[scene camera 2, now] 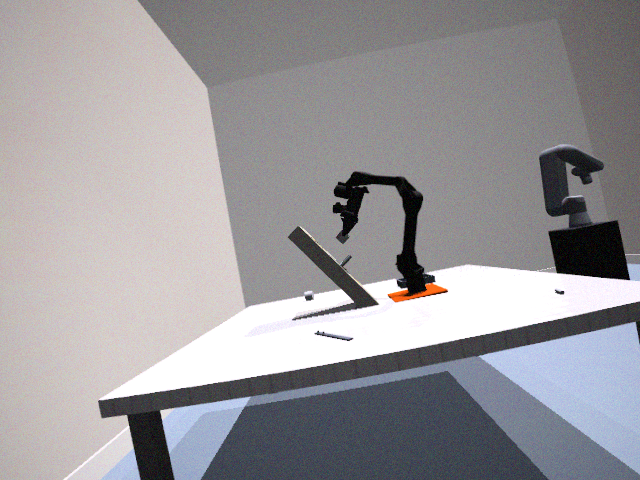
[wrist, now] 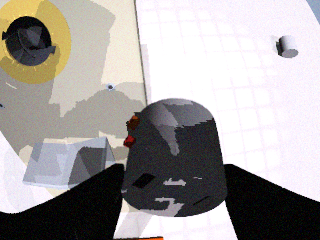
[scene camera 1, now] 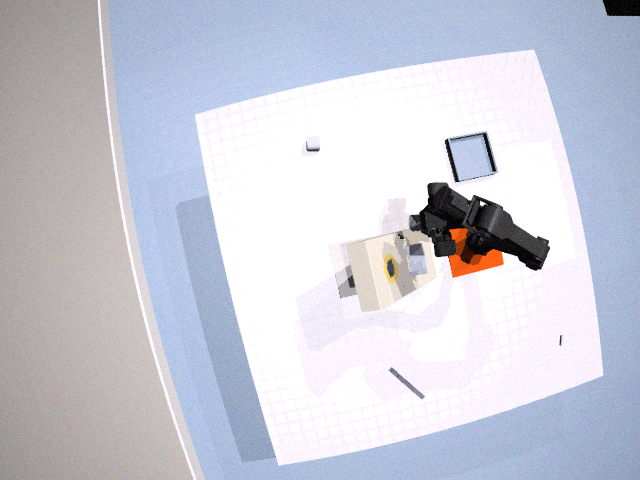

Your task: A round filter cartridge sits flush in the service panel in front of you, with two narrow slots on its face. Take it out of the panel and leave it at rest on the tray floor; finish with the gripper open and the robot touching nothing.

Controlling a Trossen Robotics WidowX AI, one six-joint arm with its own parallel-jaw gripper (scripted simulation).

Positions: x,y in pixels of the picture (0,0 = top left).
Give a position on a beige service panel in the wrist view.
77,77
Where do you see a tray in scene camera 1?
At 471,155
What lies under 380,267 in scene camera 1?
A beige service panel.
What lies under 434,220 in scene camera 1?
My gripper.
